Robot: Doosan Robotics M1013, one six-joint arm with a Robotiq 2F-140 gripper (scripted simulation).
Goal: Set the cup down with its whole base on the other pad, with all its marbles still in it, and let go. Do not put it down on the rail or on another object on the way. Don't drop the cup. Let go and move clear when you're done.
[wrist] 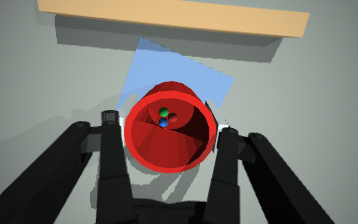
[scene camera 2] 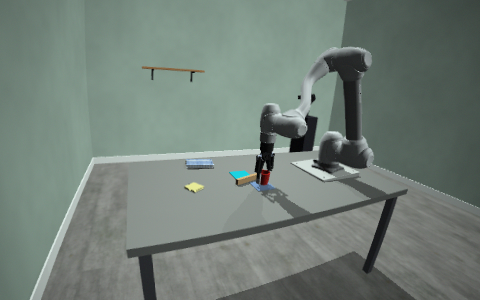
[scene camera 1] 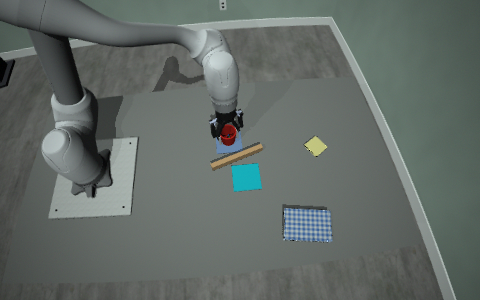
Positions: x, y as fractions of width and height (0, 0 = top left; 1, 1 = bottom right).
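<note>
Visible to me: my gripper (wrist: 0.48, 0.48); a cup (wrist: 0.51, 0.65).
</note>
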